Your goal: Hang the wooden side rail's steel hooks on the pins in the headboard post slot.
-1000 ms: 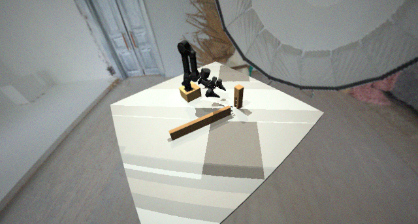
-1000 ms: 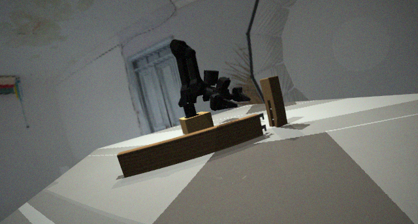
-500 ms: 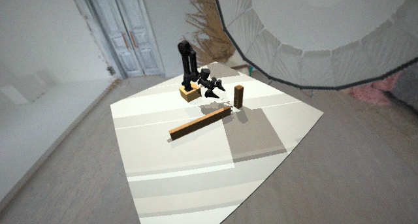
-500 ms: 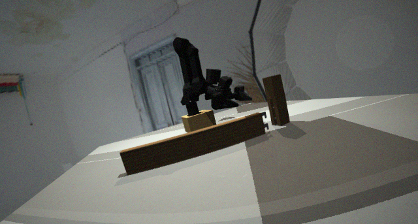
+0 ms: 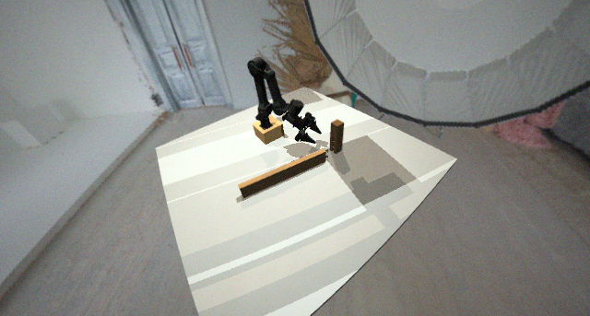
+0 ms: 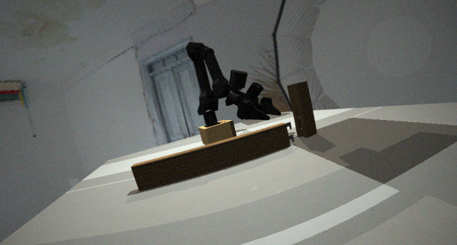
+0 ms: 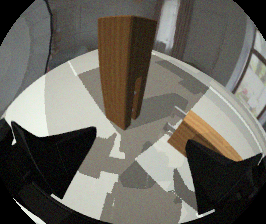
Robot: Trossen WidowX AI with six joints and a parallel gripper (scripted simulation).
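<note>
The headboard post lies 70 mm to the left of my gripper tip and 60 mm ahead of it.
</note>
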